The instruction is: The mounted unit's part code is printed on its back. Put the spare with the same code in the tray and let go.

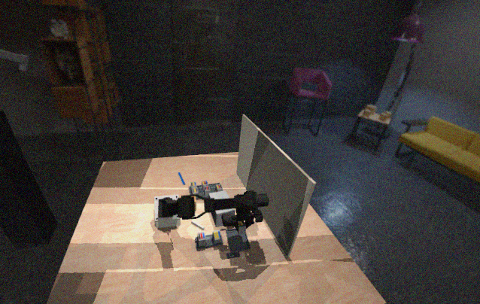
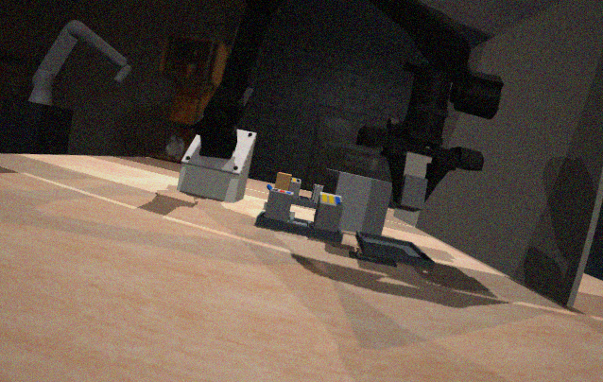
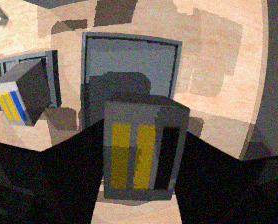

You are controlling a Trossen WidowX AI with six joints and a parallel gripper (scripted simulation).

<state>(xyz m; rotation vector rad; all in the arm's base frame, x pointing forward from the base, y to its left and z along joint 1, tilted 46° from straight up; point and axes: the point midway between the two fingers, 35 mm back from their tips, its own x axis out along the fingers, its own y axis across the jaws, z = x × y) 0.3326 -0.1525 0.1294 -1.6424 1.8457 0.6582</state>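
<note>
Now: gripper tip 70 mm above the flat dark tray and 10 mm past it. From my gripper tip the other things lie so: grey spare (30 mm above); rack (150 mm behind, 60 mm below, 20 mm to the left); dark slab (80 mm to the right, 70 mm below, 60 mm behind).
</note>
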